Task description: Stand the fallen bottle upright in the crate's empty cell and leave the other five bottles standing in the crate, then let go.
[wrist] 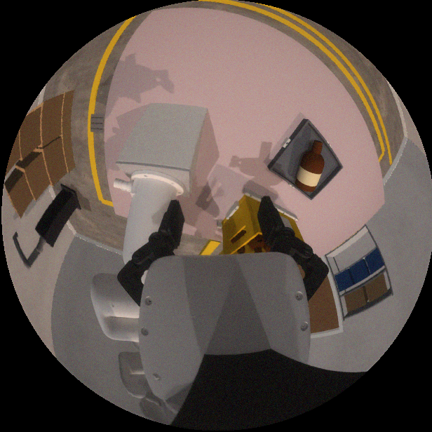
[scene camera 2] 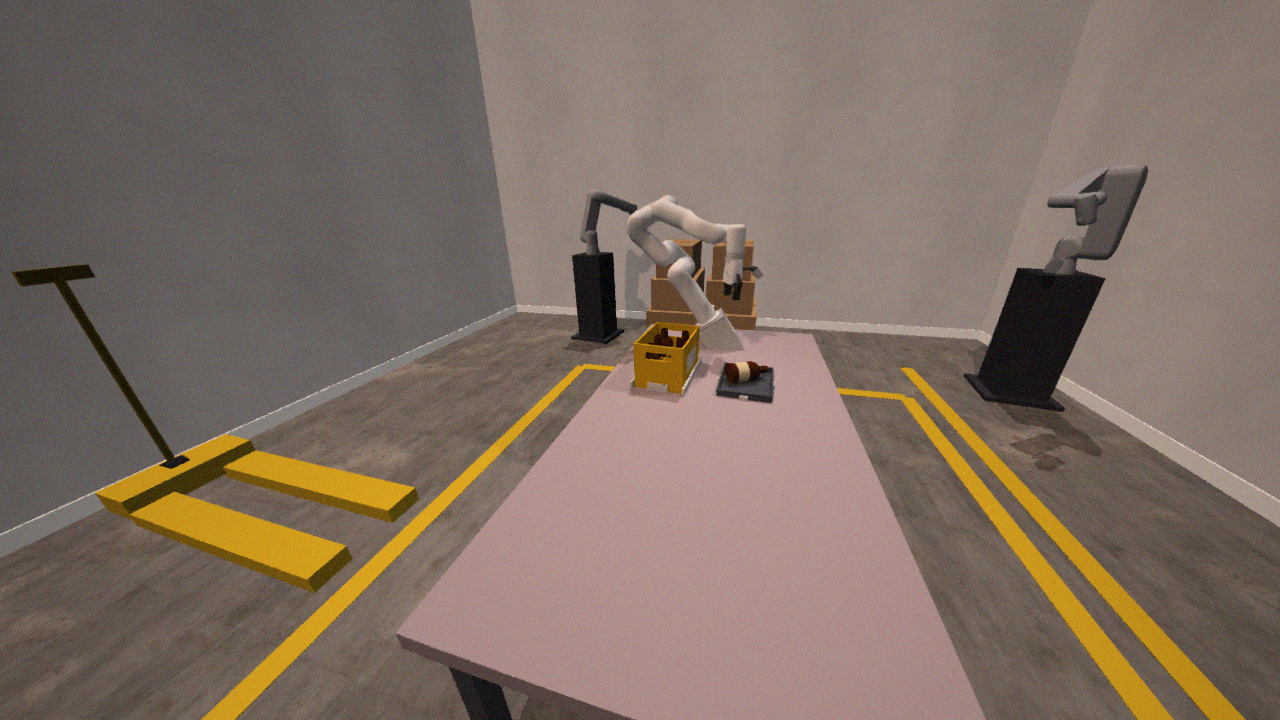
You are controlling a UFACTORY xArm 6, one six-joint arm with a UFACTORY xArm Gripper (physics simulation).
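Pixels of known places: gripper, fingertip midpoint: (scene camera 2: 731,297); arm's base at its link origin: (scene camera 2: 708,320).
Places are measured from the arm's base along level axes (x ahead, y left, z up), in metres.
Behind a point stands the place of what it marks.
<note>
The fallen brown bottle (scene camera 2: 733,372) {x 0.420, y 0.198, z -0.061 m} (wrist: 311,167) with a cream label lies on its side in a dark shallow tray (scene camera 2: 760,395) {x 0.497, y 0.306, z -0.096 m} (wrist: 290,157), its neck toward one edge of the tray. The yellow crate (scene camera 2: 657,372) {x 0.545, y -0.055, z -0.048 m} (wrist: 244,216) stands beside the tray, to its left in the scene view. Dark bottles (scene camera 2: 664,339) {x 0.340, y -0.103, z 0.004 m} show inside the crate; they are partly hidden by its walls, and the empty cell cannot be made out. My gripper (scene camera 2: 733,291) {x 0.093, y 0.114, z 0.140 m} (wrist: 220,207) is open and empty, high above the table, behind the tray in the scene view. In the wrist view its right finger overlaps the crate.
The pink table (scene camera 2: 716,501) {x 1.012, y 0.272, z -0.120 m} (wrist: 240,65) carries the crate, the tray and the arm's pale base block (wrist: 165,135). Cardboard boxes (scene camera 2: 675,293) (wrist: 30,120) are stacked behind the arm. Other arms stand on black pedestals (scene camera 2: 594,295) (scene camera 2: 1038,335) away from the table.
</note>
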